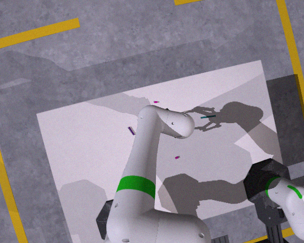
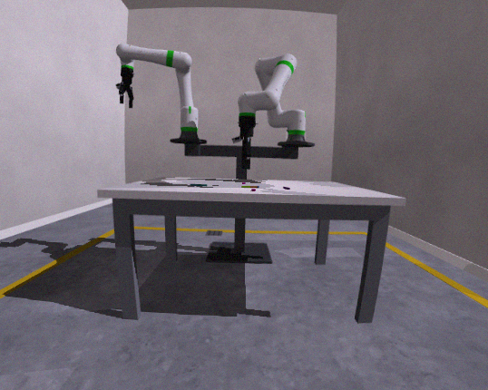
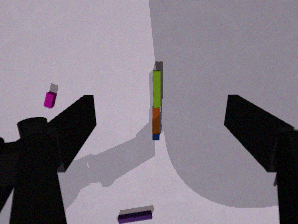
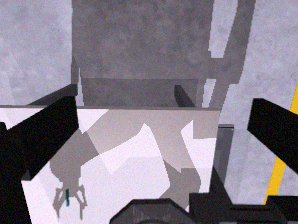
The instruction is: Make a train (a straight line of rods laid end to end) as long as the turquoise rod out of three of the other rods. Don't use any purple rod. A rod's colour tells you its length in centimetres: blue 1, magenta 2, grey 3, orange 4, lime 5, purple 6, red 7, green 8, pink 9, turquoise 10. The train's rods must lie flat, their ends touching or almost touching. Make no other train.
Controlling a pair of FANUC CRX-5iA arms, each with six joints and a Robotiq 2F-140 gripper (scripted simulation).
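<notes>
Right now my left hand is 120 mm above the lime rod. Round my left hand: purple rod (240 mm to the left, 120 mm below); then orange rod (120 mm below, 50 mm to the left, 10 mm behind); then blue rod (120 mm below, 70 mm to the left, 10 mm behind).
</notes>
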